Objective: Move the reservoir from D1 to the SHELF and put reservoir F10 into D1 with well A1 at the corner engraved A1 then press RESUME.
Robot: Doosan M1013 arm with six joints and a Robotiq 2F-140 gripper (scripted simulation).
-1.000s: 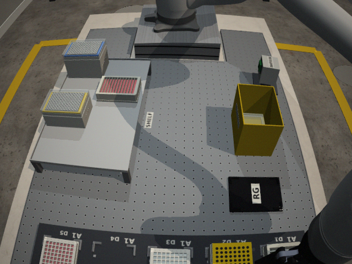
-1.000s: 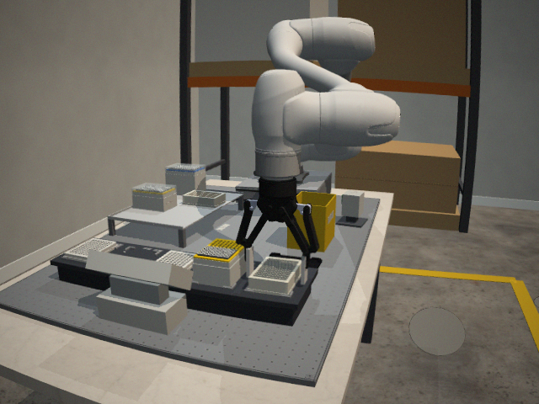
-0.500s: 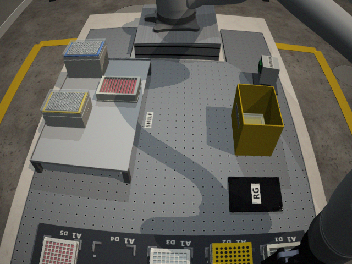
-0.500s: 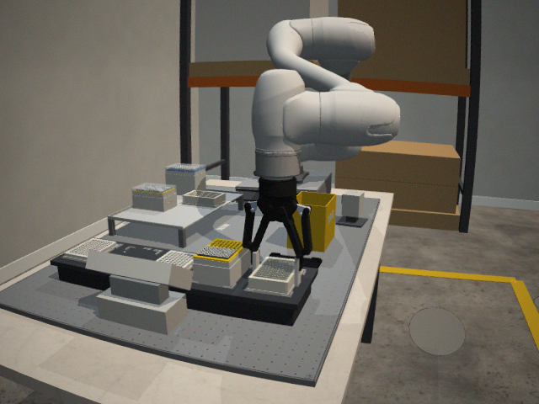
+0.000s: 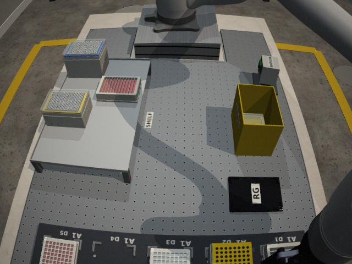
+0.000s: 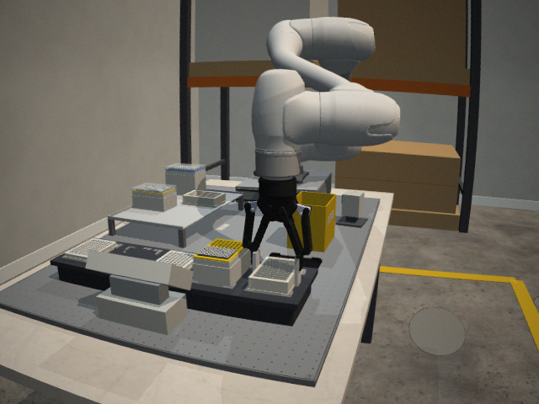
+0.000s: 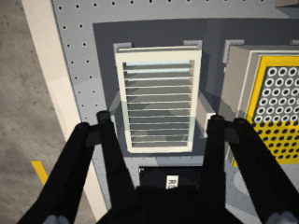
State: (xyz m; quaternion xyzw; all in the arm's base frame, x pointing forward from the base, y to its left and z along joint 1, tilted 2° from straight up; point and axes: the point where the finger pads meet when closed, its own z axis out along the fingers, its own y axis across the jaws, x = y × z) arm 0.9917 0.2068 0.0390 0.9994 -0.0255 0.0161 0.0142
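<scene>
The yellow tip rack is 130 mm to the right of my hand, 20 mm above it and 10 mm behind it. Round my hand: yellow bin (440 mm behind, 40 mm below); pale 12-trough reservoir (20 mm below); black RG nest (230 mm behind, 80 mm below, 20 mm to the right).
</scene>
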